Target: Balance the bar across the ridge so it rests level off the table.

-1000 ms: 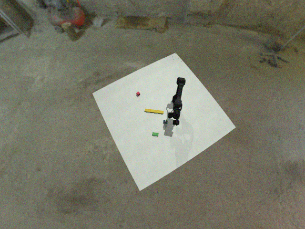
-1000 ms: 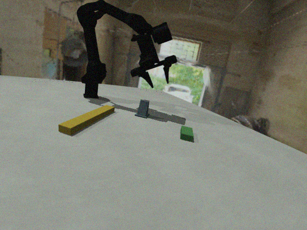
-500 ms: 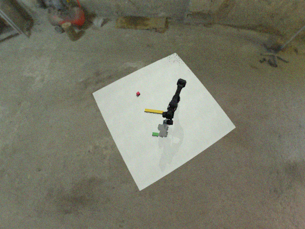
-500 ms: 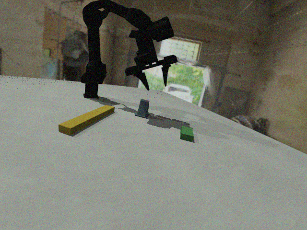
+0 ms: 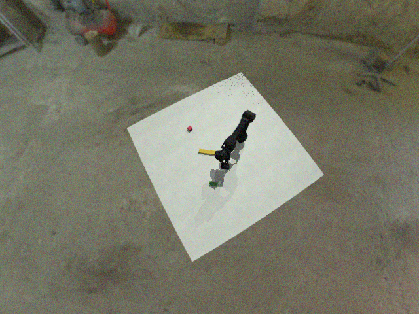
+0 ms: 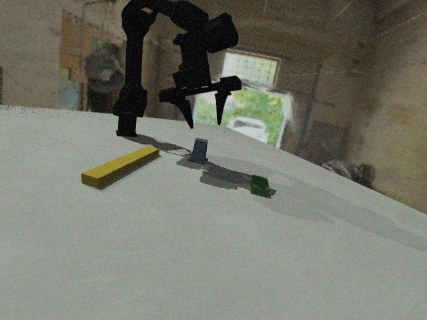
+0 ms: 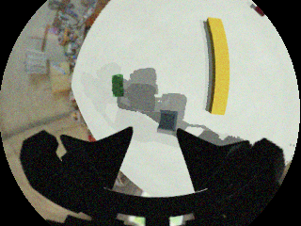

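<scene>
The yellow bar is 2 cm ahead of my gripper tip, 17 cm to the right of it and 8 cm below it. The rest, counted from my gripper tip: green block: 15 cm ahead, 7 cm to the left, 8 cm below; small red cube: 8 cm ahead, 47 cm to the right, 8 cm below.
</scene>
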